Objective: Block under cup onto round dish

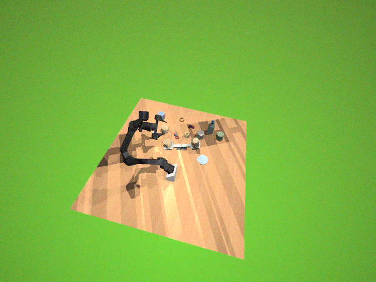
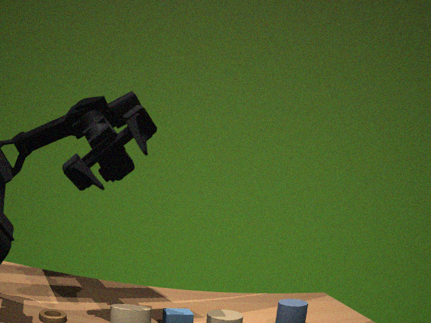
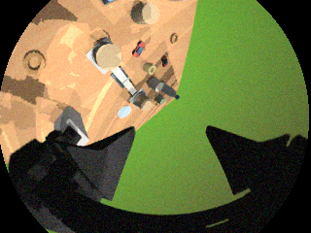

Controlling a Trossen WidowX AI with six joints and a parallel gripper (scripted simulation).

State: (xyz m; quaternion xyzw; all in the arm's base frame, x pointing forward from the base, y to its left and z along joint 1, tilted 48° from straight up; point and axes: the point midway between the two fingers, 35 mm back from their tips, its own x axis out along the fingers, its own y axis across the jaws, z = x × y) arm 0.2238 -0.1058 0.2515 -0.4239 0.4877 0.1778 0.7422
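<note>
Now: the grey block 30 mm ahead of my gripper tip and 280 mm below it. Also, from my gripper tip: blue block 130 mm ahead, 160 mm to the left, 300 mm below; grey balance 40 mm ahead, 130 mm to the right, 280 mm below; tan holed cylinder 190 mm ahead, 170 mm to the right, 300 mm below.
</note>
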